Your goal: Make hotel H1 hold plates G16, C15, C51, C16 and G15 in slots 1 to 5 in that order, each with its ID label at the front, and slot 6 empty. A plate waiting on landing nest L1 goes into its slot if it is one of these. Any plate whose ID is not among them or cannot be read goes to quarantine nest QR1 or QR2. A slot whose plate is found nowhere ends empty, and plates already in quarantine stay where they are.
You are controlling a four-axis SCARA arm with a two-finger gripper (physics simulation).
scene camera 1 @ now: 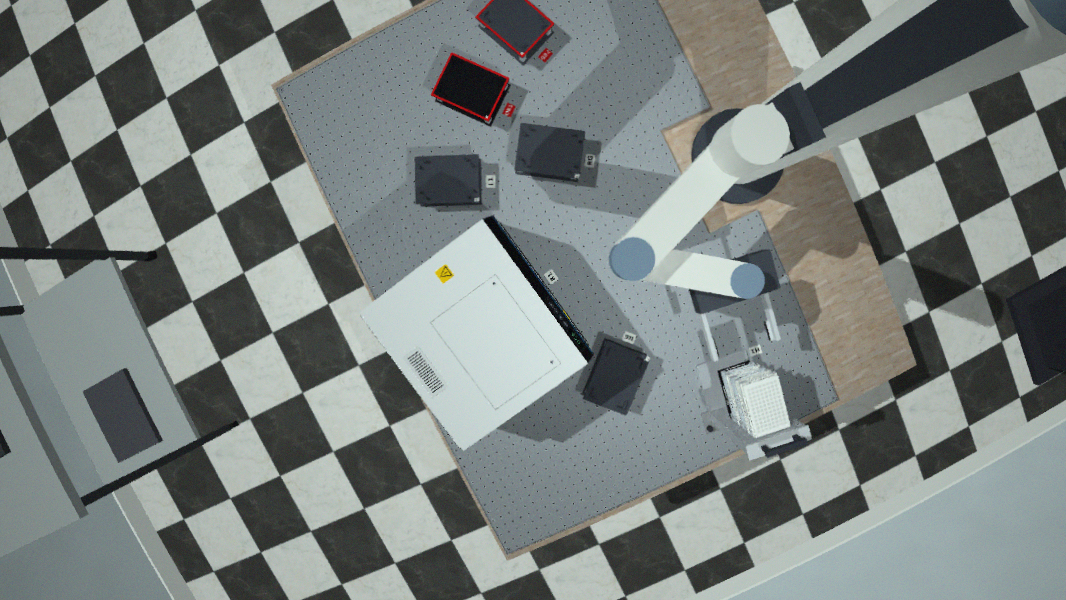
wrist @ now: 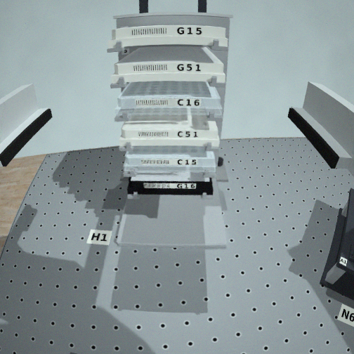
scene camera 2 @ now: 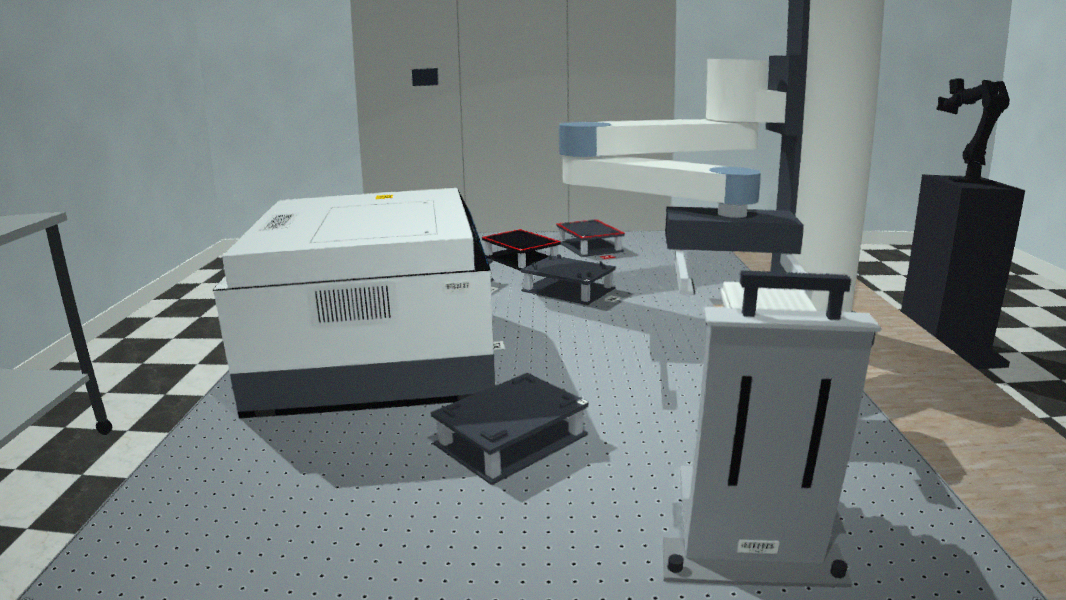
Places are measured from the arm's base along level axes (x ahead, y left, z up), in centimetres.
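Where they show: gripper, between the fingertips: (scene camera 1: pixel 745 349).
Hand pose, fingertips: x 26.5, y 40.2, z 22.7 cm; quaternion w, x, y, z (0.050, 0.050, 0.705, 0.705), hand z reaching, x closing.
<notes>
After its pixels a point has its place.
Hotel H1 (scene camera 1: pixel 779 444) @(x 29.3, y 61.4, z 27.4 cm) (scene camera 2: pixel 775 447) @(x 29.4, y 62.4, z 15.3 cm) (wrist: pixel 172 19) holds plates in all six slots, labels facing the wrist camera. From slot 1 up they are black G16 (wrist: pixel 165 187), clear C15 (wrist: pixel 170 162), white C51 (wrist: pixel 167 134), clear C16 (wrist: pixel 167 103), white G51 (wrist: pixel 167 68) and white G15 (wrist: pixel 167 33). My gripper (scene camera 1: pixel 745 346) @(x 26.5, y 40.2, z 22.7 cm) (scene camera 2: pixel 738 275) @(x 26.5, y 40.2, z 22.7 cm) (wrist: pixel 166 89) is open and empty in front of the hotel, its fingers wide either side of the stack in the wrist view. Landing nest L1 (scene camera 1: pixel 447 180) @(x 71.5, y -26.2, z 6.2 cm) shows a dark top and no visible plate.
Two red-rimmed quarantine nests (scene camera 1: pixel 469 85) @(x 56.0, y -45.4, z 6.2 cm) (scene camera 1: pixel 514 26) @(x 39.2, y -54.1, z 6.2 cm) stand at the back; one top looks blacker, and I cannot tell whether it bears a plate. Nest N6 (scene camera 1: pixel 615 374) @(x 54.6, y 36.7, z 6.3 cm) (scene camera 2: pixel 510 409) @(x 54.6, y 38.4, z 6.3 cm) stands beside the hotel, another dark nest (scene camera 1: pixel 550 152) @(x 45.2, y -21.0, z 6.3 cm) near L1. A large white device (scene camera 1: pixel 477 335) @(x 78.2, y 11.1, z 25.6 cm) (scene camera 2: pixel 358 298) @(x 75.2, y 29.7, z 18.3 cm) is beside N6.
</notes>
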